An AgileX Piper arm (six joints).
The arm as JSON. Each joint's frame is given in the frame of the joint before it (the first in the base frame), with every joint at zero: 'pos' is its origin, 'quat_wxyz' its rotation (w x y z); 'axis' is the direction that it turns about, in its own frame. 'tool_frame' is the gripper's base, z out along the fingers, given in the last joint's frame.
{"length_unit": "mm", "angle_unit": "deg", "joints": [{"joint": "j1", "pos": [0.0, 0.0, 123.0], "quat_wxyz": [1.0, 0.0, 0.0, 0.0], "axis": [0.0, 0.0, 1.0]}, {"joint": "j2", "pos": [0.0, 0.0, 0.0], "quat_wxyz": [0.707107, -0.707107, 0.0, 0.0], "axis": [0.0, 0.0, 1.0]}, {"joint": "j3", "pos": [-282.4, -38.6, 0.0], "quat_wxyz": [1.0, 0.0, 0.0, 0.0], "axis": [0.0, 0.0, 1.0]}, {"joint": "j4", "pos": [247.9, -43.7, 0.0], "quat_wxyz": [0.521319, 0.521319, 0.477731, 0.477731], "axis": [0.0, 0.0, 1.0]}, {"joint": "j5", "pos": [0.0, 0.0, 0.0], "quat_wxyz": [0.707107, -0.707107, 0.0, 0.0], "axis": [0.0, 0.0, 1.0]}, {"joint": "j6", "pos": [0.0, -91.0, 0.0], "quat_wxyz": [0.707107, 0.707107, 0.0, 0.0], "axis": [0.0, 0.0, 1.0]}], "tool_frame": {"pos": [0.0, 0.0, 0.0], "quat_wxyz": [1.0, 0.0, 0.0, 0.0]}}
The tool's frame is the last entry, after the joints.
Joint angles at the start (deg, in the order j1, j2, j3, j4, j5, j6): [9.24, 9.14, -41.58, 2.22, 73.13, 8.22]
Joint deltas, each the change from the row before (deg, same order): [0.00, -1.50, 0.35, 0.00, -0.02, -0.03]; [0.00, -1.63, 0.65, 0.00, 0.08, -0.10]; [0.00, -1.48, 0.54, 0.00, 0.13, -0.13]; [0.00, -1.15, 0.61, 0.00, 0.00, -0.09]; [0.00, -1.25, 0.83, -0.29, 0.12, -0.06]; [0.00, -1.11, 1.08, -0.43, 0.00, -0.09]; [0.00, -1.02, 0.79, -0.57, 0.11, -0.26]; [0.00, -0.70, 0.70, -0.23, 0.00, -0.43]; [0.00, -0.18, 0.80, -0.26, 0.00, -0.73]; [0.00, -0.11, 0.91, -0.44, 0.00, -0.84]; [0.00, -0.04, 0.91, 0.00, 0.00, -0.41]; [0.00, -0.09, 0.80, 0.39, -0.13, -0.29]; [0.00, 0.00, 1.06, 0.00, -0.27, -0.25]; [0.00, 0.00, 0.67, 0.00, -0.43, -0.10]
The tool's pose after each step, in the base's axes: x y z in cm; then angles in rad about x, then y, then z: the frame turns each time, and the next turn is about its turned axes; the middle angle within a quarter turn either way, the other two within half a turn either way. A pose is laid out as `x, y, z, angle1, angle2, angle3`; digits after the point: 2 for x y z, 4 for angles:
-1.78, 0.05, 32.08, -2.8518, 0.9387, 2.9673
-2.20, -0.02, 31.73, -2.8431, 0.9536, 2.9578
-2.58, -0.08, 31.41, -2.8348, 0.9669, 2.9482
-2.82, -0.12, 31.09, -2.8291, 0.9757, 2.9416
-3.03, -0.20, 30.64, -2.8341, 0.9822, 2.9430
-3.11, -0.28, 30.11, -2.8461, 0.9851, 2.9492
-3.23, -0.38, 29.69, -2.8613, 0.9901, 2.9544
-3.27, -0.42, 29.34, -2.8680, 0.9913, 2.9514
-3.13, -0.44, 28.98, -2.8815, 0.9823, 2.9487
-2.95, -0.48, 28.58, -2.9014, 0.9711, 2.9484
-2.76, -0.45, 28.17, -2.9088, 0.9565, 2.9474
-2.61, -0.36, 27.83, -2.9030, 0.9450, 2.9395
-2.37, -0.33, 27.39, -2.9095, 0.9317, 2.9406
-2.20, -0.30, 27.14, -2.9115, 0.9277, 2.9405

